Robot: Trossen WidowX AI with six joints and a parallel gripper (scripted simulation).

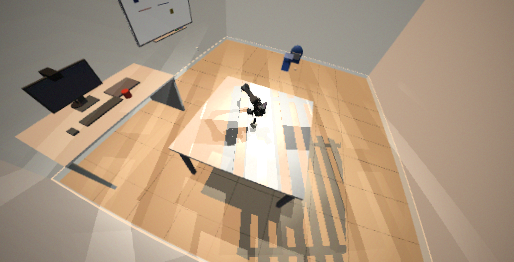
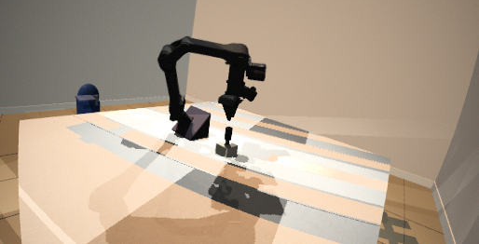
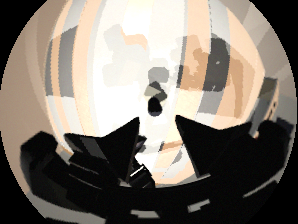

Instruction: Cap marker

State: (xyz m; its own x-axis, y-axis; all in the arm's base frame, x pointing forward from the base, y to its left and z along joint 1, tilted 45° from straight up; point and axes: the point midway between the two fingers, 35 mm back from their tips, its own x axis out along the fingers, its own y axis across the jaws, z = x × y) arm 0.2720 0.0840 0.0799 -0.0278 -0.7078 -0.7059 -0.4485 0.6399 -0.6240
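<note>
The dark cap lies 6 cm below my gripper tip. The rest, counted from my gripper tip: holder block 12 cm below.
</note>
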